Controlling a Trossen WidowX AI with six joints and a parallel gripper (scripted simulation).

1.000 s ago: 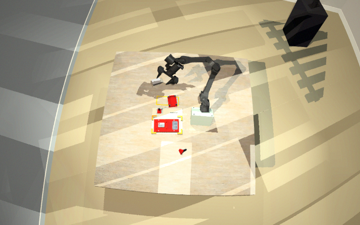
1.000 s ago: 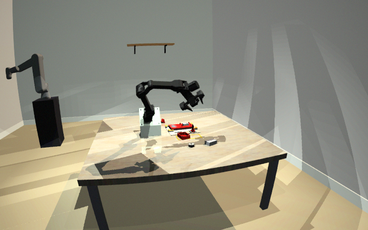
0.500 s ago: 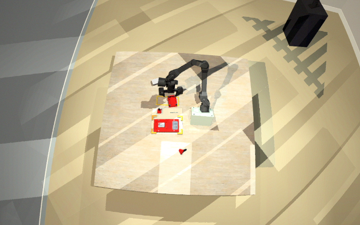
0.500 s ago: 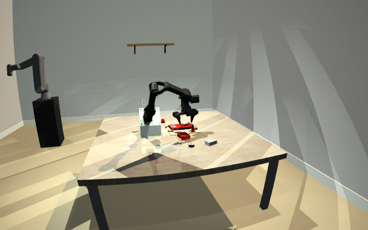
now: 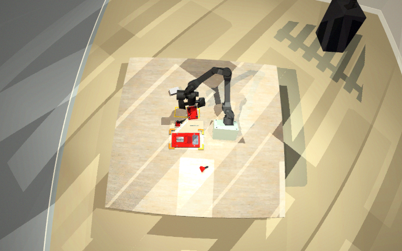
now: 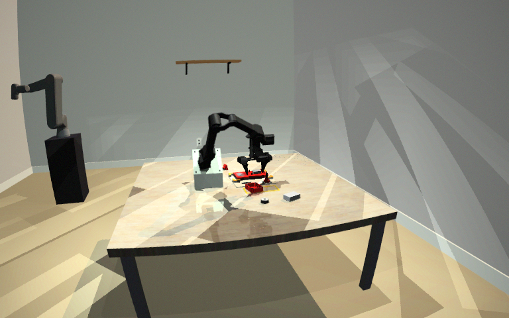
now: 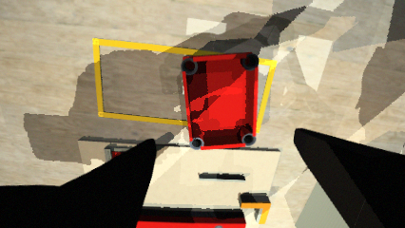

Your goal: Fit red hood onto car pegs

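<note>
The red hood lies 8 cm below my gripper tip and 1 cm behind it. The rest, counted from my gripper tip: small wheel: 19 cm to the right, 8 cm below, 2 cm behind; then engine block: 22 cm to the left, 10 cm ahead, 7 cm below.
</note>
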